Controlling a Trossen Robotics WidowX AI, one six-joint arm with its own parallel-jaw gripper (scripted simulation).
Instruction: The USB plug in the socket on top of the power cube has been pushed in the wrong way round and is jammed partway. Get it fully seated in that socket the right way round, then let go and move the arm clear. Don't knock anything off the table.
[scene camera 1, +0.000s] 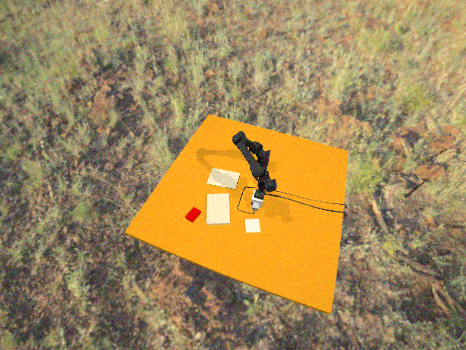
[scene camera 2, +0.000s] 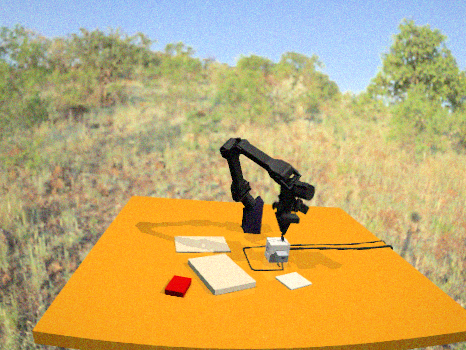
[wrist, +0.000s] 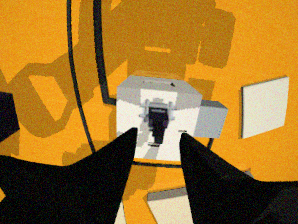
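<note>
I can see my gripper (scene camera 2: 282, 233), and the wrist view has my gripper in it too (wrist: 159, 135). There is also a white tile (wrist: 262, 103).
</note>
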